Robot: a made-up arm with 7 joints.
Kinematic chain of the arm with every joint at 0, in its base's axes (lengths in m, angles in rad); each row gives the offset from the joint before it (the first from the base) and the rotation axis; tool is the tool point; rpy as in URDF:
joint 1: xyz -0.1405 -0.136 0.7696 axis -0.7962 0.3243 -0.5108
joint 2: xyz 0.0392 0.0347 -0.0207 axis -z
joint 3: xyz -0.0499 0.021 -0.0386 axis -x
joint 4: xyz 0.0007 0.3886 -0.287 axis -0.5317 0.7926 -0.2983
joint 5: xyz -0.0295 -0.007 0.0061 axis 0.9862 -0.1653 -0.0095
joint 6: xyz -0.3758 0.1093 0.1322 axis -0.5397 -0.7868 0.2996
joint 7: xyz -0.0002 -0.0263 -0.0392 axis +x
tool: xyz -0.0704 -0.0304 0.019 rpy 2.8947 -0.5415 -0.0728
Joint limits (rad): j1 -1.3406..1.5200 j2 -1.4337..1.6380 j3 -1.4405..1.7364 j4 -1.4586..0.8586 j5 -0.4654..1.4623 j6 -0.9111..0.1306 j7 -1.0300..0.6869
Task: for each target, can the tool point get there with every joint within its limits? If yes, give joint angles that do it. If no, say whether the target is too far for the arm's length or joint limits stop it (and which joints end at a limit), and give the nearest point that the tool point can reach.
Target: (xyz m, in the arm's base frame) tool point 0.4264 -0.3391 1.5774
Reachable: no: joint limits stop it (at a limit: joint 1, joint 2, joint 3, joint 4, joint 5, joint 6, joint 7) | nearest point 0.3485 -0.0615 1.5430 | short by 0.290 m
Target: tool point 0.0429 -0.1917 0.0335
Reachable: yes | joints -0.8179 -1.0341 1.1843 -0.5122 -0.1934 -0.3918 -0.5303
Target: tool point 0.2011 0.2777 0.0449
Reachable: yes | joints 0.1068 1.3885 -0.0911 -1.0521 0.9294 -0.3071 0.0692
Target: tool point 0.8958 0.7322 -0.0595
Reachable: no: too far | nearest point 0.5071 0.4095 0.2481 | short by 0.591 m
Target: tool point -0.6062 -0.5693 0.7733
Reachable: yes | joints -0.4206 -1.1239 -0.9483 0.2184 0.9558 -0.4778 0.5421
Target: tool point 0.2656 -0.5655 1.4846
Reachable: no: joint limits stop it (at a limit: joint 1, joint 2, joint 4, joint 5, joint 6, joint 7) | nearest point 0.0310 -0.3825 1.5130 | short by 0.299 m
